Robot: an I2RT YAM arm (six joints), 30 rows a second.
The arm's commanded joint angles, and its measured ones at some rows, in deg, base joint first. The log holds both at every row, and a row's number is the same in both.
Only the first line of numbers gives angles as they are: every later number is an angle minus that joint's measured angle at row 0.
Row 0, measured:
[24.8 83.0 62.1 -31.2 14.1 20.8]
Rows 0 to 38, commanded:
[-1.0 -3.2 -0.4 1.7 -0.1 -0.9]
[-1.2 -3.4 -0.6 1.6 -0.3 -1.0]
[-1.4 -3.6 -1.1 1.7 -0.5 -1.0]
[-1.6 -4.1 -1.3 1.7 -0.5 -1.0]
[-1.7 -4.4 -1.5 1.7 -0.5 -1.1]
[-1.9 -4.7 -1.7 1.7 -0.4 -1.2]
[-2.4 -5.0 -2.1 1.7 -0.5 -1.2]
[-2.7 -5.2 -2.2 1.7 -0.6 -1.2]
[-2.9 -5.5 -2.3 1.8 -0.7 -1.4]
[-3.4 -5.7 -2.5 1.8 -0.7 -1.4]
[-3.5 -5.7 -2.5 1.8 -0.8 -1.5]
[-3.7 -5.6 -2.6 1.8 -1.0 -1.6]
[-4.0 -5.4 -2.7 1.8 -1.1 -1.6]
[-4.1 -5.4 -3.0 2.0 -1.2 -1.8]
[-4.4 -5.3 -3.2 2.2 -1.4 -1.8]
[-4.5 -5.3 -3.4 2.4 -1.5 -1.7]
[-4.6 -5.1 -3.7 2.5 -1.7 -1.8]
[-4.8 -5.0 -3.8 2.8 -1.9 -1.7]
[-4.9 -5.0 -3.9 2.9 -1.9 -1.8]
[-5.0 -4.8 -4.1 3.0 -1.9 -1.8]
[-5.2 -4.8 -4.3 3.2 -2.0 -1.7]
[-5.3 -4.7 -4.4 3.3 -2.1 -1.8]
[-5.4 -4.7 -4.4 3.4 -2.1 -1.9]
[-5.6 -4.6 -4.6 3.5 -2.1 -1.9]
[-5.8 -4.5 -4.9 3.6 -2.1 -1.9]
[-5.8 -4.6 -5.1 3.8 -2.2 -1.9]
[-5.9 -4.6 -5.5 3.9 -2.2 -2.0]
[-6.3 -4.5 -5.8 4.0 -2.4 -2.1]
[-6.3 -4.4 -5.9 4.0 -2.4 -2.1]
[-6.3 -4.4 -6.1 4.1 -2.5 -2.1]
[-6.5 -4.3 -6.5 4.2 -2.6 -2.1]
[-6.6 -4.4 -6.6 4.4 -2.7 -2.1]
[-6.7 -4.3 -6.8 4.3 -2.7 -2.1]
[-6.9 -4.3 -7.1 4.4 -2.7 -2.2]
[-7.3 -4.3 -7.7 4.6 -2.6 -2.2]
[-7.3 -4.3 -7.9 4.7 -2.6 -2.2]
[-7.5 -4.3 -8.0 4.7 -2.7 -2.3]
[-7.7 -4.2 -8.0 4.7 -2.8 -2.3]
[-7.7 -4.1 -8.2 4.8 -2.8 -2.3]
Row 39, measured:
[-7.0 -3.9 -7.5 3.4 -2.9 -1.5]
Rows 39 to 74, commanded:
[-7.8 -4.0 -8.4 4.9 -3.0 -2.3]
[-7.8 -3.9 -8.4 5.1 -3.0 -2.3]
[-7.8 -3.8 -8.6 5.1 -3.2 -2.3]
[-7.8 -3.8 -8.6 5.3 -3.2 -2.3]
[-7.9 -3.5 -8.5 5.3 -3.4 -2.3]
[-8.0 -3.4 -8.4 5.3 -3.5 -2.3]
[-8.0 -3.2 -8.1 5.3 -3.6 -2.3]
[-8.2 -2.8 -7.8 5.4 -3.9 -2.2]
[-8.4 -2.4 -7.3 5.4 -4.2 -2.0]
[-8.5 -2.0 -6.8 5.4 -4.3 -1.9]
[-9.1 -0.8 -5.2 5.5 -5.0 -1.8]
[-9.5 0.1 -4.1 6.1 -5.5 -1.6]
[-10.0 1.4 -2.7 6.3 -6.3 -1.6]
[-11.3 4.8 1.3 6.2 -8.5 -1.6]
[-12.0 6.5 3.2 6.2 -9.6 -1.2]
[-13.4 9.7 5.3 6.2 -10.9 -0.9]
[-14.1 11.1 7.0 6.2 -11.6 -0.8]
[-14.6 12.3 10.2 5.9 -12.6 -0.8]
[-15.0 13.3 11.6 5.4 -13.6 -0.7]
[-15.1 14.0 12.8 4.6 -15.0 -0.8]
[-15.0 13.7 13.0 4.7 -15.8 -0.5]
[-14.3 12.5 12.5 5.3 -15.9 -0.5]
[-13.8 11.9 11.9 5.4 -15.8 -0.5]
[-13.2 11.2 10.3 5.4 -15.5 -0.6]
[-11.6 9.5 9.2 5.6 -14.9 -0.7]
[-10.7 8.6 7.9 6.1 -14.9 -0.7]
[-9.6 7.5 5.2 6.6 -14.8 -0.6]
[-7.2 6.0 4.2 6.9 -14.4 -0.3]
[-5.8 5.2 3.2 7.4 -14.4 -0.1]
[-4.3 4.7 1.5 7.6 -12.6 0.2]
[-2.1 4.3 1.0 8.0 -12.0 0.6]
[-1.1 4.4 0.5 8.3 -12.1 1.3]
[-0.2 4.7 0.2 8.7 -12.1 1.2]
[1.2 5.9 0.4 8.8 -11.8 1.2]
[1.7 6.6 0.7 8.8 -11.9 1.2]
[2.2 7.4 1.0 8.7 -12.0 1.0]
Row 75, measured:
[1.3 6.1 0.8 6.4 -12.8 0.4]
